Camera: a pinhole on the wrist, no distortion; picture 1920 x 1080 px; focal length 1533.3 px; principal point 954.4 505.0 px. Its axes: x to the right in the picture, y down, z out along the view. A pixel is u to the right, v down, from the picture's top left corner.
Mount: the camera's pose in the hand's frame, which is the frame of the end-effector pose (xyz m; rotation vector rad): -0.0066 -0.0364 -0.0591 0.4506 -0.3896 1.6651
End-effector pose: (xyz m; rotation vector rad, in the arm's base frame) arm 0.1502 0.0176 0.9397 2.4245 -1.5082 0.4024
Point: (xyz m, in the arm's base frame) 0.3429 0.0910 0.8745
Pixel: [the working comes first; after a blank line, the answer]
In the camera's frame: -0.0923 0.0206 0.1834

182.4 677.0
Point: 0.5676 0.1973 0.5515
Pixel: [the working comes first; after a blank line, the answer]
In the camera's frame: -0.1684 0.1681 0.5557

489.8 968.8
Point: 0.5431 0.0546 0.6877
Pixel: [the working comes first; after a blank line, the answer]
In the camera's frame: -0.1467 -0.0010 0.4534

458.5 501.7
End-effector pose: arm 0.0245 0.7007 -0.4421 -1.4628 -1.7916 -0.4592
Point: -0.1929 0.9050 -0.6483
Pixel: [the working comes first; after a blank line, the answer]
In the camera's frame: 0.1404 0.0099 0.3864

1511.5 544.2
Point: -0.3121 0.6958 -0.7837
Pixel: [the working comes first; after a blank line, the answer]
In the camera's frame: 0.0346 0.2619 0.4267

outside the picture
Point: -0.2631 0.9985 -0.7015
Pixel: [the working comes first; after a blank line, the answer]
In the camera's frame: 0.1726 -0.0120 0.5088

1474.5 468.9
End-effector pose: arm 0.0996 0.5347 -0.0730 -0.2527 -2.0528 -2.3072
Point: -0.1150 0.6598 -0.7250
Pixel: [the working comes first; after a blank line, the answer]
In the camera's frame: -0.5254 -0.0387 0.4120

outside the picture
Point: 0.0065 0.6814 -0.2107
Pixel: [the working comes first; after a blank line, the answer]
In the camera's frame: -0.0308 -0.0698 0.2270

746.2 33.8
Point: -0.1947 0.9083 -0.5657
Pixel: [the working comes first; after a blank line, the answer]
In the camera's frame: -0.3124 -0.1743 0.5844

134.7 47.6
